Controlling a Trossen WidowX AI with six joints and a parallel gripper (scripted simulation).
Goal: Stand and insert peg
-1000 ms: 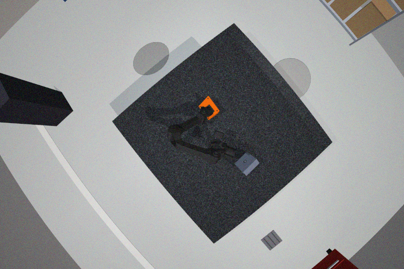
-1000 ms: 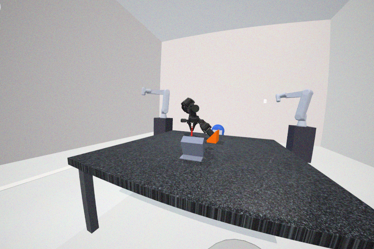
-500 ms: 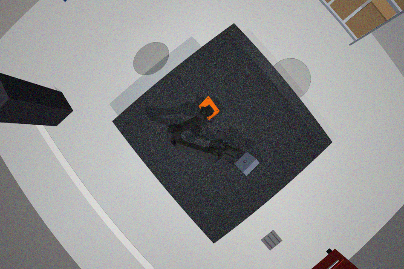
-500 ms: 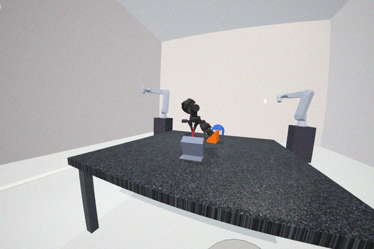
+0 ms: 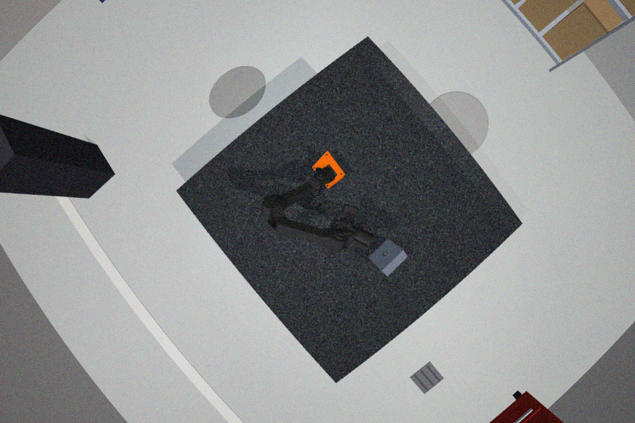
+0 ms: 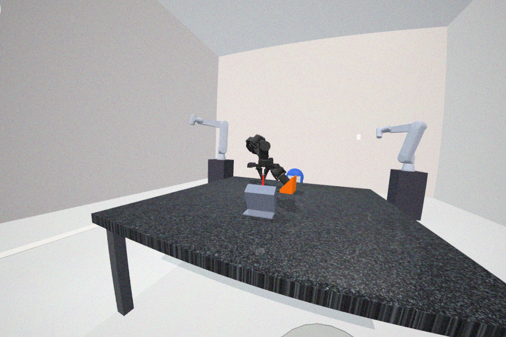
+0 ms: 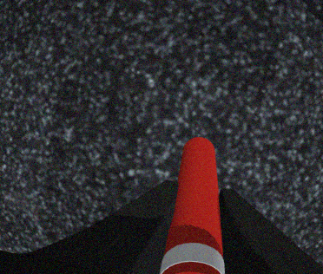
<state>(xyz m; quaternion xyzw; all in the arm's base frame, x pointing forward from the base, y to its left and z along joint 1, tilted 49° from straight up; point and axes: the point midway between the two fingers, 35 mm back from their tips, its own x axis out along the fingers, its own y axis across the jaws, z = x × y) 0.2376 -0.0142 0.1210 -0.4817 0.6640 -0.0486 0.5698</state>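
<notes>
The sloped panel is 23 cm ahead of my gripper tip, 8 cm to the left of it and 4 cm below it. Round my gripper tip: red peg 2 cm above.
</notes>
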